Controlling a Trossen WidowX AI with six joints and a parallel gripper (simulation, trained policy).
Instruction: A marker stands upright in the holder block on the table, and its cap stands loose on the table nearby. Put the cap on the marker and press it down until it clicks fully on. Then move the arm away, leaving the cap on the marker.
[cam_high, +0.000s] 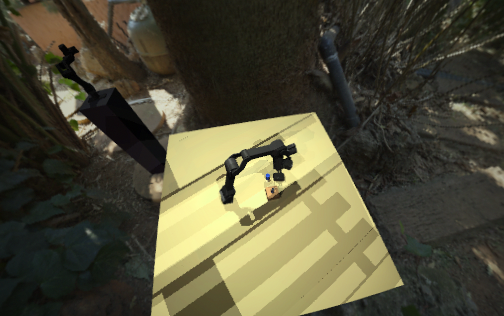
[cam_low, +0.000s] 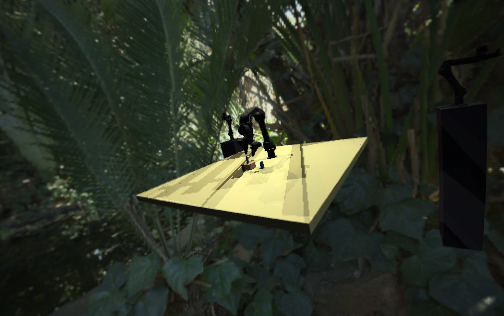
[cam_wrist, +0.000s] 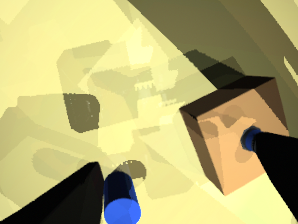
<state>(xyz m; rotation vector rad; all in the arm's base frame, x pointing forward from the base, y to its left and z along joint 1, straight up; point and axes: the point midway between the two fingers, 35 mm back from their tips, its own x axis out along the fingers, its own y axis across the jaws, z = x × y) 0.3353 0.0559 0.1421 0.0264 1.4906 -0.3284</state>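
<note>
Now: gripper tip 5 cm past the blue cap, 5 cm to the right of it and 8 cm above it. From my gripper tip the other things lie so: brown holder block (5 cm behind, 7 cm to the right, 9 cm below).
</note>
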